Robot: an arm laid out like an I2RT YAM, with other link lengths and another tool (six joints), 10 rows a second.
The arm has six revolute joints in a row. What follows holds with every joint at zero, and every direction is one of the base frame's. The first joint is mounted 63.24 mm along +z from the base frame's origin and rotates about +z. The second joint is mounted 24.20 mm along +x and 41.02 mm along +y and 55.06 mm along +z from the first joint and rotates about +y. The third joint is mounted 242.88 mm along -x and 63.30 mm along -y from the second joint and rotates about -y. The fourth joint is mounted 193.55 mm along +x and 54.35 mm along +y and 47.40 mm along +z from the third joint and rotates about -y. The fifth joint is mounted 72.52 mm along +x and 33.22 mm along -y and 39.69 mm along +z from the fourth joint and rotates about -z. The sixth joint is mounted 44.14 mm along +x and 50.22 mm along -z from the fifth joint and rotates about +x. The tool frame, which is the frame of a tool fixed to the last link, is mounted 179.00 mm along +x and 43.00 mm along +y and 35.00 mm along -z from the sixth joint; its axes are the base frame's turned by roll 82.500, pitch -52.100 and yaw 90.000 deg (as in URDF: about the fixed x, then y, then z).
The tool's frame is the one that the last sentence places.
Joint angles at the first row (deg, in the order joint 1, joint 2, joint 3, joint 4, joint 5, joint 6):
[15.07 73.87 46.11 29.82 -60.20 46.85]
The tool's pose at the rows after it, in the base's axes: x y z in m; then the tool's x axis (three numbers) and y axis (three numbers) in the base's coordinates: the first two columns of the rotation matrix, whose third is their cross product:
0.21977 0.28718 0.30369 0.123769 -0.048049 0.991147 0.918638 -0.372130 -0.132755
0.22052 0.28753 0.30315 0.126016 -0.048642 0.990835 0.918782 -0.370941 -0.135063
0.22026 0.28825 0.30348 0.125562 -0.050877 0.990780 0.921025 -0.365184 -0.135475
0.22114 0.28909 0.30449 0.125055 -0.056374 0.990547 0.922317 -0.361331 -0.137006
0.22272 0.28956 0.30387 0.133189 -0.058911 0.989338 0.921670 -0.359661 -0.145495
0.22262 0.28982 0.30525 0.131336 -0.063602 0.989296 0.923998 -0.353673 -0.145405
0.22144 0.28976 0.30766 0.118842 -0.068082 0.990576 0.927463 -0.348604 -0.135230
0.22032 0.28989 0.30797 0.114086 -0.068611 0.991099 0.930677 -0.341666 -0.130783
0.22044 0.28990 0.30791 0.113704 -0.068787 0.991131 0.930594 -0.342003 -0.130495
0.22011 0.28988 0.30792 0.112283 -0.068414 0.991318 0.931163 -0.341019 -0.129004
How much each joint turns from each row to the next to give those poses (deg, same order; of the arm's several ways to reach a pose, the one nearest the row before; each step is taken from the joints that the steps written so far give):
[0.07 0.45 0.00 0.18 -0.05 0.18]
[0.02 0.33 0.00 0.35 -0.04 0.15]
[0.11 0.37 0.00 0.74 -0.22 0.33]
[0.11 0.55 0.00 1.25 -0.07 0.65]
[0.00 0.59 0.00 0.67 -0.06 0.57]
[0.00 0.37 0.02 1.08 -0.31 0.59]
[0.00 0.00 0.00 0.98 -0.26 0.22]
[0.00 0.20 0.00 0.57 -0.42 0.06]
[0.00 0.02 -0.02 0.06 0.03 0.00]
[0.00 -0.02 0.00 0.00 -0.07 -0.06]

